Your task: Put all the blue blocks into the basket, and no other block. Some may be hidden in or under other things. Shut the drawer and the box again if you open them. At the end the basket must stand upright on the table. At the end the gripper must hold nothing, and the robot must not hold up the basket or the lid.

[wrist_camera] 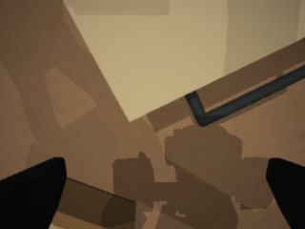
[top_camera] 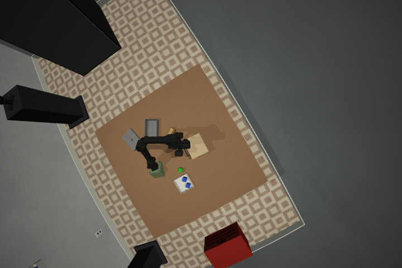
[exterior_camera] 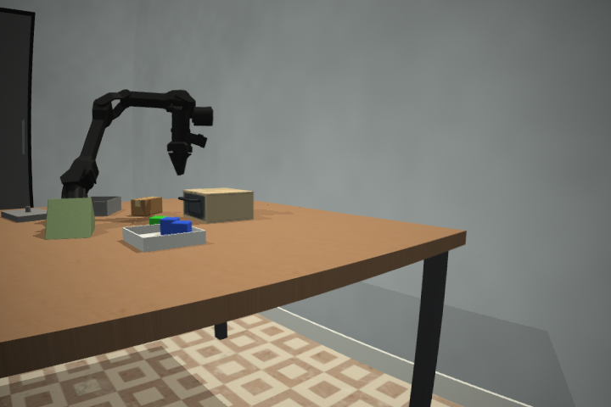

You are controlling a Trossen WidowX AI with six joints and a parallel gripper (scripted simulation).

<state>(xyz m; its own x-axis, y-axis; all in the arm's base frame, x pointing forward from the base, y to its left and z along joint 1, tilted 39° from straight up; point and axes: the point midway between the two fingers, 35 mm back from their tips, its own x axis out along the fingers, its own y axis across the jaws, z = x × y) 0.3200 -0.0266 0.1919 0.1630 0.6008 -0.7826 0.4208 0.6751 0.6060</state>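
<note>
My hand is 470 mm past the grey lidded box, 240 mm to the right of it and 150 mm above it. Also, from my hand: brown box (80 mm behind, 130 mm to the left, 130 mm below); white basket (170 mm behind, 350 mm to the right, 160 mm below); tan drawer unit (100 mm ahead, 70 mm to the right, 130 mm below).
</note>
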